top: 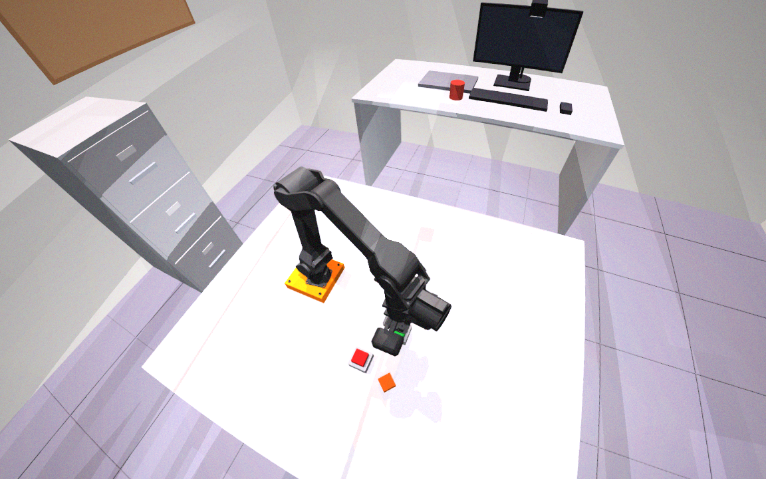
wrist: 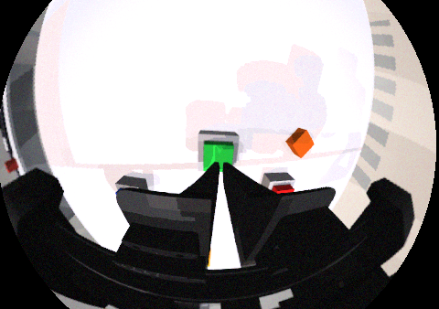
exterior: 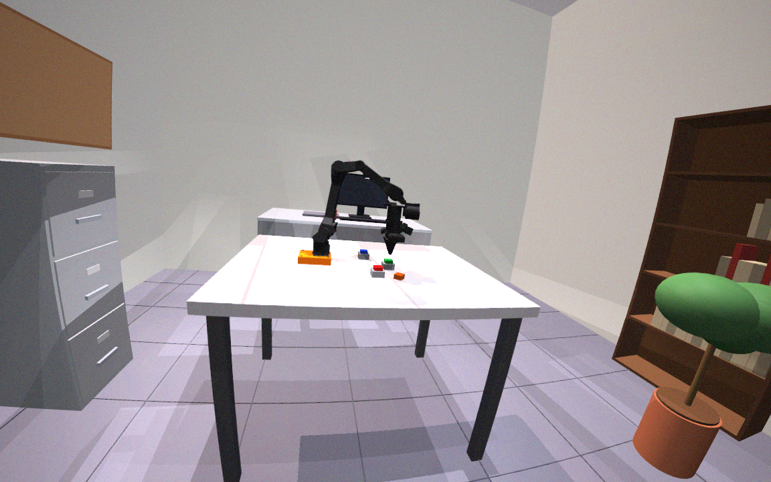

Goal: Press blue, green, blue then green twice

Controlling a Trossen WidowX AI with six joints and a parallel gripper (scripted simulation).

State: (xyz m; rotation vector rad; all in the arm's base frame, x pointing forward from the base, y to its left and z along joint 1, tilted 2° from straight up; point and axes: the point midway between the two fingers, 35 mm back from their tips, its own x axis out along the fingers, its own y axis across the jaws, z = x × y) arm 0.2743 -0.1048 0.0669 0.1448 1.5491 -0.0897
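The green button is 30 mm below my gripper tip. The rest, counted from my gripper tip: blue button 70 mm behind, 150 mm to the left, 30 mm below; then small orange block 10 mm behind, 130 mm to the right, 50 mm below; then red button 80 mm behind, 90 mm to the right, 30 mm below.
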